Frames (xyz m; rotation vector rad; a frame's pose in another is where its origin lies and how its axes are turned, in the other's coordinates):
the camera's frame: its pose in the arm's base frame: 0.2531 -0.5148 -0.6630 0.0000 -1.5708 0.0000
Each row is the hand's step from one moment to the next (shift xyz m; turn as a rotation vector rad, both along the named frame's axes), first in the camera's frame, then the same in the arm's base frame.
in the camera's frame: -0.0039 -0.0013 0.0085 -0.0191 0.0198 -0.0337
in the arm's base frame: -0.0085 -0.0013 -0.0039 0.0337 0.0198 -0.0191
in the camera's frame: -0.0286 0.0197 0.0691 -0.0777 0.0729 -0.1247
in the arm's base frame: -0.0691 0.0197 -0.0286 0.1247 0.0729 -0.0777
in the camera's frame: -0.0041 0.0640 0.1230 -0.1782 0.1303 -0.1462
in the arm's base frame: -0.1230 0.0640 -0.0041 0.1462 0.1303 -0.1782
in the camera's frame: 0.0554 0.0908 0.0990 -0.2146 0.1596 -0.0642
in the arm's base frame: -0.0990 0.0908 0.0554 0.0642 0.1596 -0.2146
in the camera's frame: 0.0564 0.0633 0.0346 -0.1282 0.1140 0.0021
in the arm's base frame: -0.0346 0.0633 0.0564 -0.0021 0.1140 -0.1282
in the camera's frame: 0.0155 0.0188 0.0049 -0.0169 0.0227 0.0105
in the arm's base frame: -0.0049 0.0188 0.0155 -0.0105 0.0227 -0.0169
